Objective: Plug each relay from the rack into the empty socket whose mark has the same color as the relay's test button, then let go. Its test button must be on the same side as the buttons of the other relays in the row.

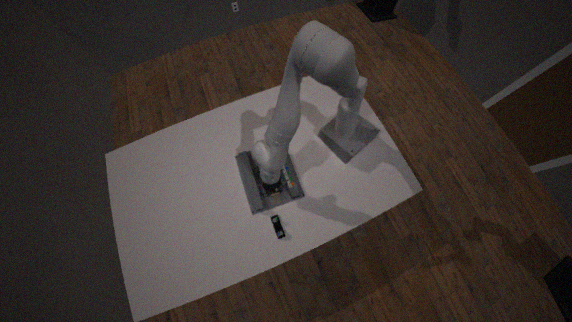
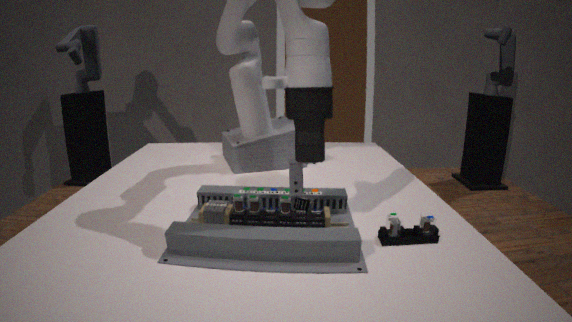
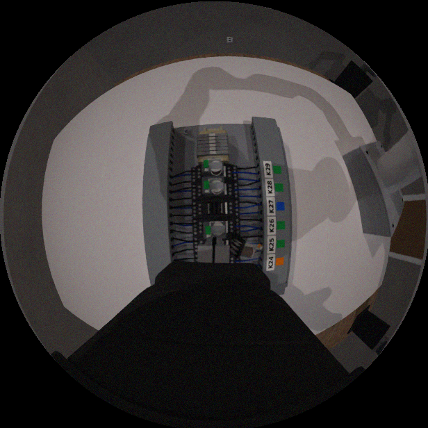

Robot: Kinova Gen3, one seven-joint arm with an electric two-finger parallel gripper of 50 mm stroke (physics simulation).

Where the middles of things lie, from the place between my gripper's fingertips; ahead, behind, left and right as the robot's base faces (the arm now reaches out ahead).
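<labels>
Black rack (image 2: pixel 410 236): my hand 4 cm short of it, 20 cm right of it, 6 cm above it.
</labels>
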